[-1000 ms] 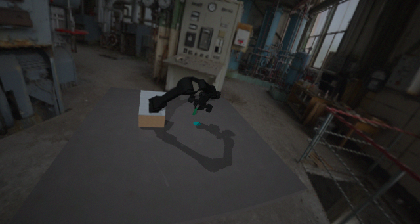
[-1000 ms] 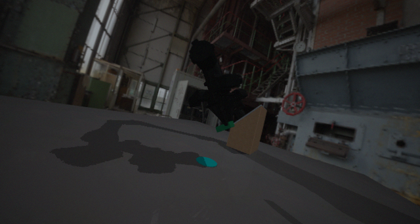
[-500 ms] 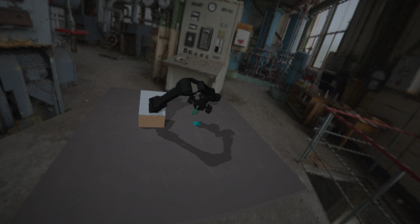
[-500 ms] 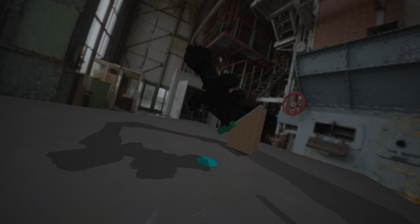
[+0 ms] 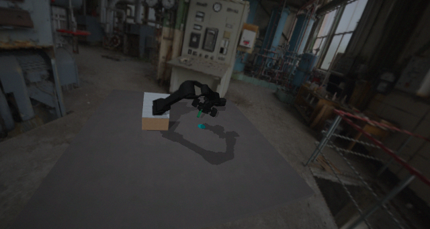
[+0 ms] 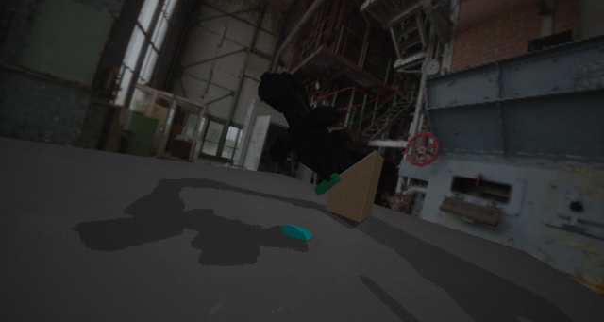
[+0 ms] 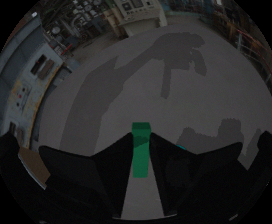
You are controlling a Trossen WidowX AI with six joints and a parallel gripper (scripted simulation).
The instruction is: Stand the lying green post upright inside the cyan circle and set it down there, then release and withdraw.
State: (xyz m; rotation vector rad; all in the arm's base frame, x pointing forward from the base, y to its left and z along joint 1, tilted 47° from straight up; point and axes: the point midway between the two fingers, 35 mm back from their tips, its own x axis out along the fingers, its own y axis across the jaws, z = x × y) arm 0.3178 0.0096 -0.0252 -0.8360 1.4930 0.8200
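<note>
Now: gripper tip 20 mm short of the cyan circle, 40 mm to the left of it and 120 mm above it. Also, from my gripper tip: green post: 10 mm behind, 10 mm to the right, 10 mm below.
</note>
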